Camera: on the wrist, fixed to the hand. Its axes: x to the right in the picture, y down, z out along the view.
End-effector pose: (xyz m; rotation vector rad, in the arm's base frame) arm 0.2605 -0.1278 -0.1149 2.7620 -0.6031 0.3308
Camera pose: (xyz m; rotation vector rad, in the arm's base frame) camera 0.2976 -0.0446 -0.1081 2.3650 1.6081 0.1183
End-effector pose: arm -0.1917 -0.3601 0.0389 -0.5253 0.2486 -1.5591
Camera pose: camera -0.2814 -0.3627 0.0560 0.5026 0.2901 3.0455
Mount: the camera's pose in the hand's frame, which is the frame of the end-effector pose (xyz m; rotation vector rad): 0.0041 -0.0869 -0.0279 0.1324 0.1255 -1.5975
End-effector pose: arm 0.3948 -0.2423 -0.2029 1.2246 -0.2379 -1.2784
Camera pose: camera 0.3654 -0.2135 -0.2844 1.6022 0.9747 -2.4946
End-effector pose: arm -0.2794 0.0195 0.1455 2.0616 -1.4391 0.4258
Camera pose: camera -0.1954 0.0553 0.1453 2.4704 0.5427 -0.0590
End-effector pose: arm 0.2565 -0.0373 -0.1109 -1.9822 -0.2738 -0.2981
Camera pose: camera 0.2299 -0.0268 -0.0241 -1.1893 -1.7000 -1.3209
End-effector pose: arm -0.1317 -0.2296 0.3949 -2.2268 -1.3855 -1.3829
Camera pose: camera -0.2159 -0.1949 0.3874 0.4324 2.4613 1.1176
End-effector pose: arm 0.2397 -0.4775 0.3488 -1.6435 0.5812 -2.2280
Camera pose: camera 0.2110 -0.4001 0.3879 1.2259 0.7678 1.7385
